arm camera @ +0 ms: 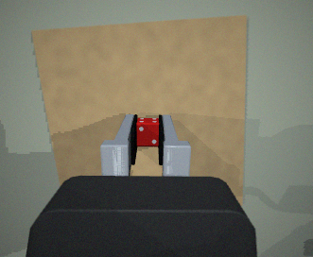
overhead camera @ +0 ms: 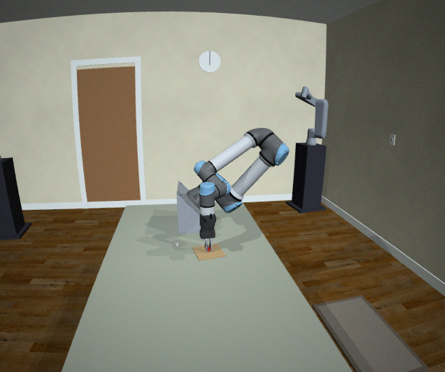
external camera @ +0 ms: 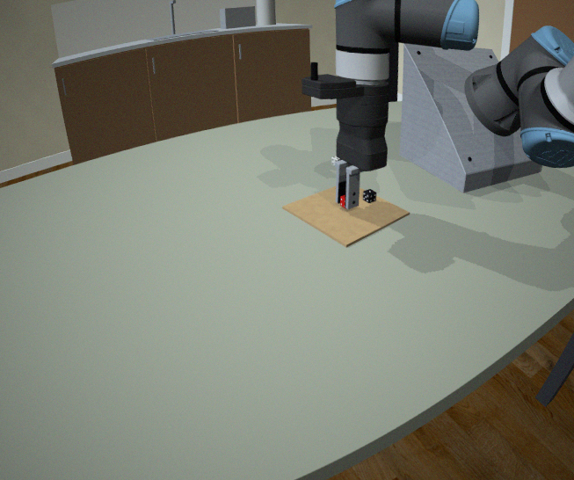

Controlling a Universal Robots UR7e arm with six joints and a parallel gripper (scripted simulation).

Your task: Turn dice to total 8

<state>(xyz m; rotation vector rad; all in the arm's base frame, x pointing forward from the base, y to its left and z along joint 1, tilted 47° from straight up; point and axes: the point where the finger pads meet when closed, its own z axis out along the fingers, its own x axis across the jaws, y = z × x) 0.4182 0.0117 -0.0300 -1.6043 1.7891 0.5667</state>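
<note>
Now: the red die 10 mm below my hand. Also, from my hand: tan mat 30 mm below; then white die 110 mm behind, 150 mm to the right, 20 mm below.
</note>
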